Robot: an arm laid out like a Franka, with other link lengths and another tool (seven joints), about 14 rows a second.
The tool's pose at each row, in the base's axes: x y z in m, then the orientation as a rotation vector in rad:
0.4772, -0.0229, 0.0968, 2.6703, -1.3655, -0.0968
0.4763, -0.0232, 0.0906, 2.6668, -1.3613, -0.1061
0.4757, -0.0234, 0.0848, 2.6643, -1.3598, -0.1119
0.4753, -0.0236, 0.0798, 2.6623, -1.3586, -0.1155
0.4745, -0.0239, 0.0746, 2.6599, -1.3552, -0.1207
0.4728, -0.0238, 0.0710, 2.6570, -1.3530, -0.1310
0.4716, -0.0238, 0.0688, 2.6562, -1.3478, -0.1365
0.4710, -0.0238, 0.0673, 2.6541, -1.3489, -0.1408
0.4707, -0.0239, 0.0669, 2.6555, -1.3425, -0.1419
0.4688, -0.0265, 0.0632, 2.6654, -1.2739, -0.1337
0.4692, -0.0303, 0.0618, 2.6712, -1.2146, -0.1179
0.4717, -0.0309, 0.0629, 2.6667, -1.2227, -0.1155
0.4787, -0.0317, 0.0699, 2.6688, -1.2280, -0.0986
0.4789, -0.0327, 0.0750, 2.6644, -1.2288, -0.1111
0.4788, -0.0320, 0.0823, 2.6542, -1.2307, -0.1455
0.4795, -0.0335, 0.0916, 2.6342, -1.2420, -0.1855
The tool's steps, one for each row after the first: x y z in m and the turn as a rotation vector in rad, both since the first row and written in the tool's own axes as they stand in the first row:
-0.0003, -0.0001, 0.0063, -0.0071, -0.0033, -0.0017
-0.0006, -0.0004, 0.0121, -0.0113, -0.0056, -0.0020
-0.0007, -0.0007, 0.0171, -0.0143, -0.0068, -0.0022
-0.0009, -0.0007, 0.0224, -0.0190, -0.0082, -0.0037
-0.0020, 0.0001, 0.0261, -0.0250, -0.0129, -0.0045
-0.0027, 0.0007, 0.0284, -0.0292, -0.0148, -0.0075
-0.0031, 0.0009, 0.0300, -0.0316, -0.0169, -0.0064
-0.0032, 0.0012, 0.0304, -0.0334, -0.0166, -0.0106
-0.0022, 0.0036, 0.0346, -0.0504, 0.0010, -0.0537
0.0011, 0.0053, 0.0363, -0.0640, 0.0223, -0.0901
0.0030, 0.0038, 0.0349, -0.0640, 0.0236, -0.0837
0.0078, -0.0003, 0.0272, -0.0556, 0.0320, -0.0804
0.0088, 0.0009, 0.0223, -0.0624, 0.0258, -0.0791
0.0082, 0.0017, 0.0150, -0.0793, 0.0077, -0.0764
0.0099, 0.0035, 0.0059, -0.1018, -0.0128, -0.0653

